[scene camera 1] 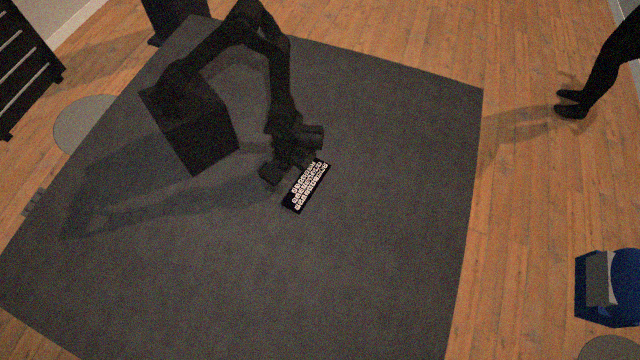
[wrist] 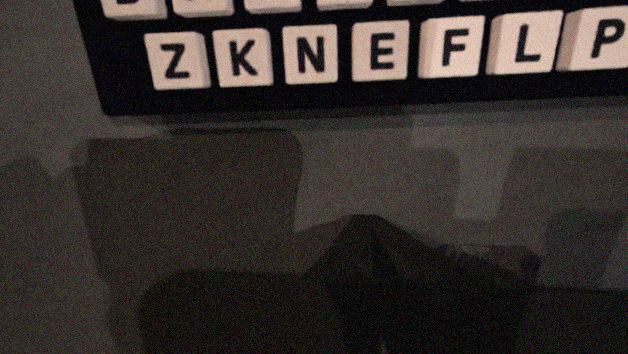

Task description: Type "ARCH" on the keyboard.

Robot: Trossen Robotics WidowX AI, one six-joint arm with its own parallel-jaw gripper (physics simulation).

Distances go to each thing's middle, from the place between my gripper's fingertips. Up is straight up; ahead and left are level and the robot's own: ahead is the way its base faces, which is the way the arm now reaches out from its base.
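Taking the black keyboard (scene camera 1: 287, 202) as my reference, I find my gripper 10 mm below it and 20 mm to the left of it, while the gripper is also 70 mm short of the keyboard.
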